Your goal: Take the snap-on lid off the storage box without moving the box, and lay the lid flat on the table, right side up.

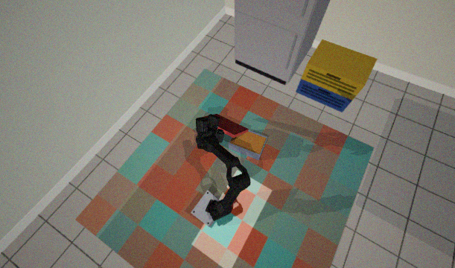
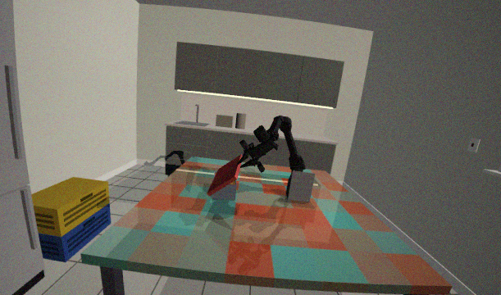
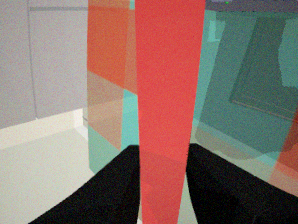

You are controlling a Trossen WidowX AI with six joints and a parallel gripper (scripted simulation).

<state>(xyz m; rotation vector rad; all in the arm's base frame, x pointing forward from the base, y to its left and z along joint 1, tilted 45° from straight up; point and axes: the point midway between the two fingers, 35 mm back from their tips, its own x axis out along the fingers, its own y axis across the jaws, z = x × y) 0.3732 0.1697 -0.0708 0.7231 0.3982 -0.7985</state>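
Now: gripper tip 6 cm short of the lid, 5 cm above it and 2 cm to the left of it. Also, from my gripper tip: storage box 18 cm to the right, 18 cm below, 7 cm ahead.
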